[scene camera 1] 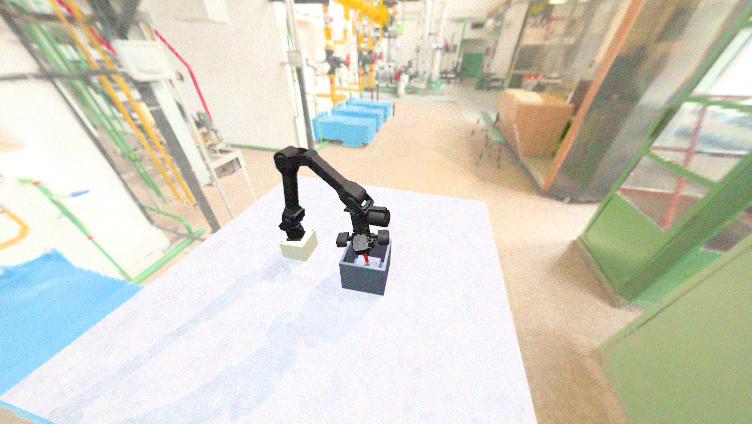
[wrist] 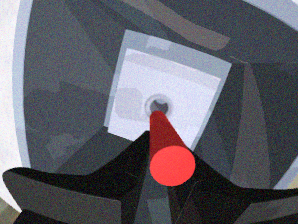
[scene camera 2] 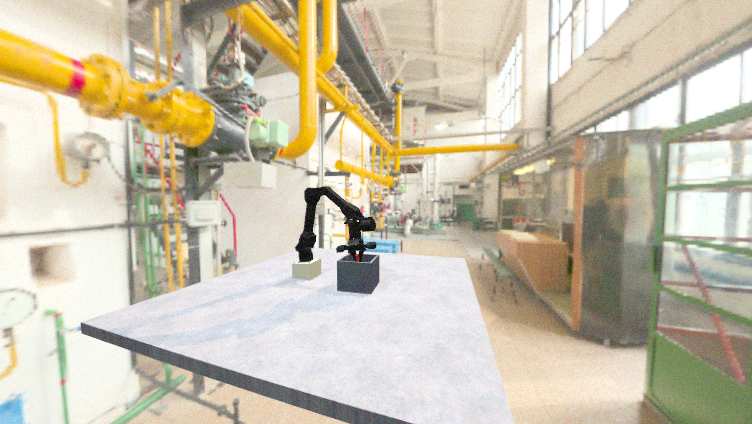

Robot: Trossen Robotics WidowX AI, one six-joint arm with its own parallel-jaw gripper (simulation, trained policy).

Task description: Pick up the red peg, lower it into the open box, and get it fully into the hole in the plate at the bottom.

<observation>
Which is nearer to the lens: the red peg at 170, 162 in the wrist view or the plate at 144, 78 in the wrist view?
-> The red peg.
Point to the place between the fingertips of the gripper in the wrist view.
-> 157, 137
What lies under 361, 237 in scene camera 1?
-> The gripper.
</observation>
